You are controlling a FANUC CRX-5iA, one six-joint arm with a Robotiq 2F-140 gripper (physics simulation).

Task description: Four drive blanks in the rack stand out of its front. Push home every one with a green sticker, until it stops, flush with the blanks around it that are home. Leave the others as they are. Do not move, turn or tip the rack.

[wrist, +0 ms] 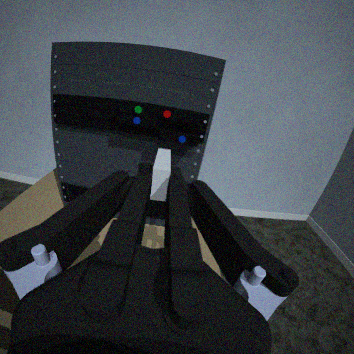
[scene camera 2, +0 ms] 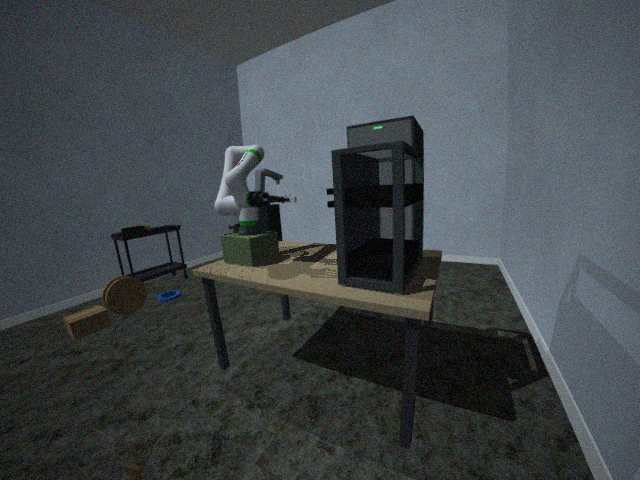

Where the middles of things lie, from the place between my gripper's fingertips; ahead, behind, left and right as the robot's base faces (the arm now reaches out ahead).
Now: the dark rack [scene camera 2: 361,252] 41 cm ahead of my hand, 14 cm to the left of it and 10 cm below it.
